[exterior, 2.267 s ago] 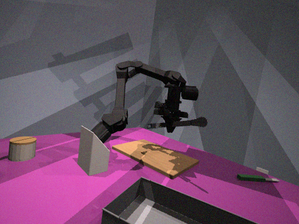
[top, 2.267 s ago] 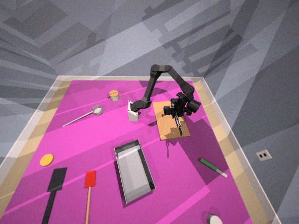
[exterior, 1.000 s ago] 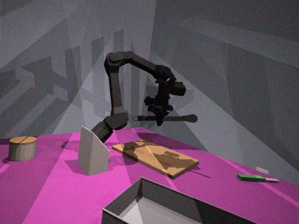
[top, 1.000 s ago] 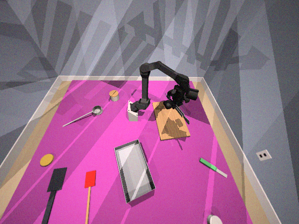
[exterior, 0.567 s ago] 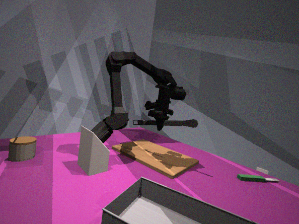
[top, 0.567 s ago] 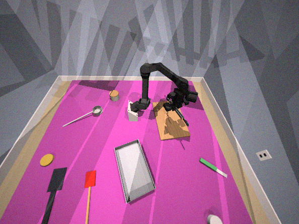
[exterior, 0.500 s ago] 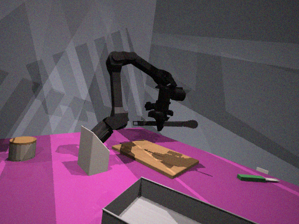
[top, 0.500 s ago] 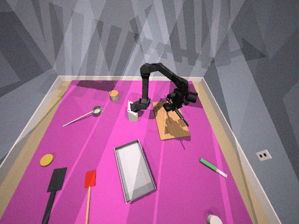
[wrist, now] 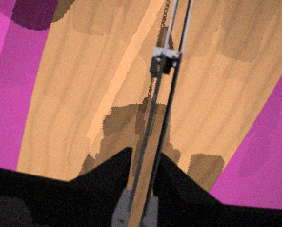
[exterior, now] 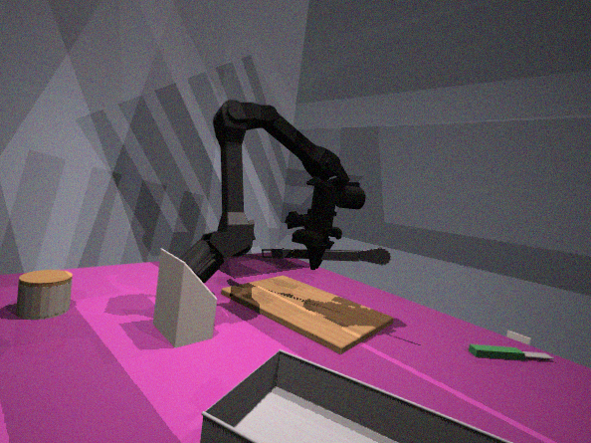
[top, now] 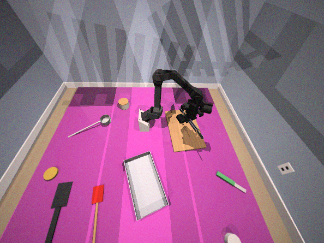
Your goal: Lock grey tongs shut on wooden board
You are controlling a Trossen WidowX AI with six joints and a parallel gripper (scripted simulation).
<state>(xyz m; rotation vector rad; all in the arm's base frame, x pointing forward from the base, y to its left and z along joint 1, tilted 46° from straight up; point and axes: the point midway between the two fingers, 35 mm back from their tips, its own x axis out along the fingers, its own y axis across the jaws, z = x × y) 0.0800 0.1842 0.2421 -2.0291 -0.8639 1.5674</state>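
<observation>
Right now the wooden board is 90 mm below my gripper tip and 10 mm behind it. Round my gripper tip: green-handled knife 420 mm ahead, 180 mm to the left, 90 mm below; then roasting tin 350 mm to the right, 310 mm ahead, 70 mm below; then yellow piece 50 mm behind, 30 mm above, 10 mm to the right.
</observation>
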